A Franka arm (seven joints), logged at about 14 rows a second.
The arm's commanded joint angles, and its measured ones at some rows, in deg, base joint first. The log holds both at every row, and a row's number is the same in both.
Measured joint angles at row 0:
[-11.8, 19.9, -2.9, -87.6, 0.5, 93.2, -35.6]
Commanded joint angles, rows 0 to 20:
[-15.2, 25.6, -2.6, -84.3, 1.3, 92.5, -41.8]
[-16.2, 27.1, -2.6, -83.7, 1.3, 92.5, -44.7]
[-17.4, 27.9, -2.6, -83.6, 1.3, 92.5, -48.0]
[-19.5, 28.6, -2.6, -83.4, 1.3, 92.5, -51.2]
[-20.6, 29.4, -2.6, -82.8, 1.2, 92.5, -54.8]
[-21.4, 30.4, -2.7, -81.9, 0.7, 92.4, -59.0]
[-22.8, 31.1, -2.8, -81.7, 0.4, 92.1, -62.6]
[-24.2, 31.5, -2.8, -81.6, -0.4, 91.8, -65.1]
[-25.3, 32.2, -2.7, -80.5, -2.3, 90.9, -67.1]
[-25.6, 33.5, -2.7, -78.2, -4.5, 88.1, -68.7]
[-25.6, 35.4, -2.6, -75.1, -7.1, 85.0, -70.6]
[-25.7, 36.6, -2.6, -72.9, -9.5, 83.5, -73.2]
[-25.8, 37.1, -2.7, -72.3, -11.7, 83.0, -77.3]
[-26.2, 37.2, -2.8, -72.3, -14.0, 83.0, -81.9]
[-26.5, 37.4, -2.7, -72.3, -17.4, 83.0, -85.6]
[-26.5, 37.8, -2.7, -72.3, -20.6, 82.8, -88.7]
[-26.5, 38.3, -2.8, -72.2, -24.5, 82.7, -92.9]
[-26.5, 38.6, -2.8, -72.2, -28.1, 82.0, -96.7]
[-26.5, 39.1, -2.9, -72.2, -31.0, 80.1, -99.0]
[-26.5, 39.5, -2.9, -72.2, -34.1, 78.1, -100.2]
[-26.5, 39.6, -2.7, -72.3, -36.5, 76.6, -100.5]
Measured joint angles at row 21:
[-26.4, 38.3, -3.1, -74.2, -32.3, 80.1, -97.9]
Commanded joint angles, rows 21 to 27:
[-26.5, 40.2, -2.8, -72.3, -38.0, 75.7, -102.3]
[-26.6, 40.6, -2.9, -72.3, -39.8, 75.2, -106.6]
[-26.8, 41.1, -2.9, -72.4, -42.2, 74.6, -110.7]
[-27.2, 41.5, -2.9, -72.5, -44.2, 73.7, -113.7]
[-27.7, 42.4, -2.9, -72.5, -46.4, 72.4, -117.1]
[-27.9, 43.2, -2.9, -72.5, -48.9, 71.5, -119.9]
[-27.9, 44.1, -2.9, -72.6, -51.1, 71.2, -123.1]
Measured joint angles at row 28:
[-27.3, 41.8, -3.1, -74.1, -47.3, 73.1, -117.6]
